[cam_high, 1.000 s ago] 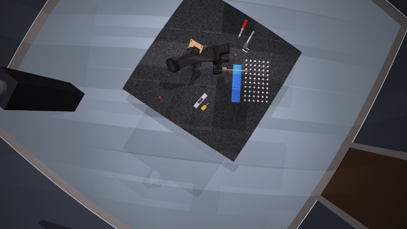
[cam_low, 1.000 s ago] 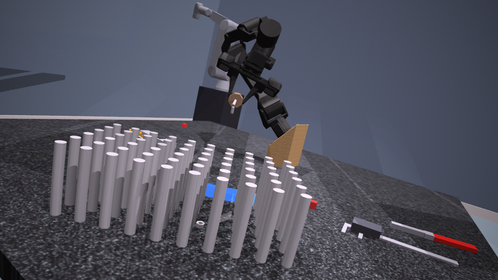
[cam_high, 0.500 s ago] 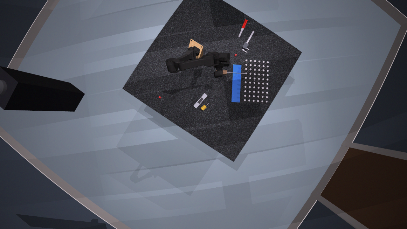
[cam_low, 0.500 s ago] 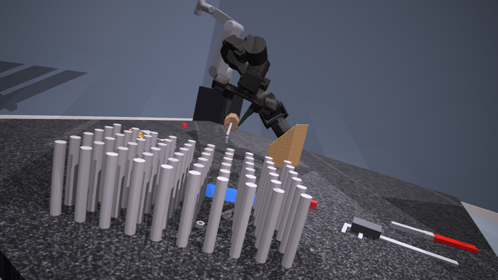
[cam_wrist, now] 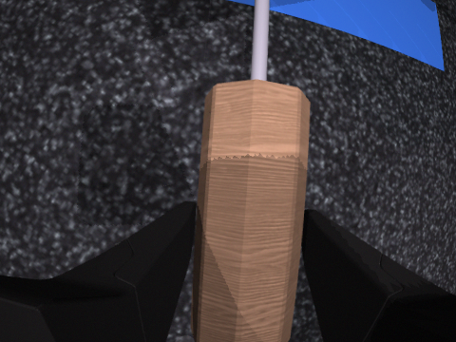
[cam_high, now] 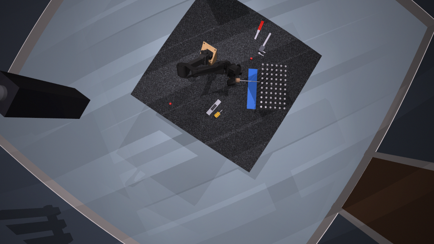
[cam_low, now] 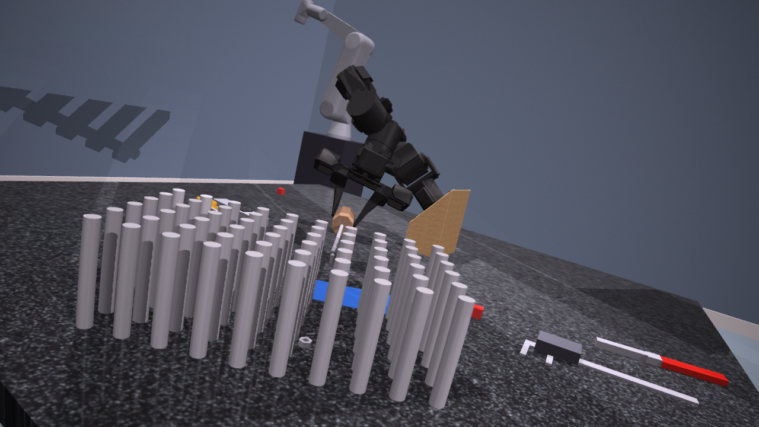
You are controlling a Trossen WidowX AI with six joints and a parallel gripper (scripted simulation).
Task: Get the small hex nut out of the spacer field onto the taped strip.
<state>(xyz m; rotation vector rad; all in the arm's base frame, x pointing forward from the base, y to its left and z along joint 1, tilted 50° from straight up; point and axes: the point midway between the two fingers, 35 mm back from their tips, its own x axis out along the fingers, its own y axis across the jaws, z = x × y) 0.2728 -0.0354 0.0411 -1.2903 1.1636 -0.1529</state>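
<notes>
Now: gripper tip 170 mm short of the blue taped strip, 70 mm above it and 50 mm to the right of it. From my gripper tip the other things lie so: yellow tool 310 mm to the right, 50 mm below, 40 mm ahead; then flat grey piece 280 mm to the right, 60 mm below, 20 mm behind; then hex nut 300 mm ahead, 170 mm to the left, 70 mm below.
</notes>
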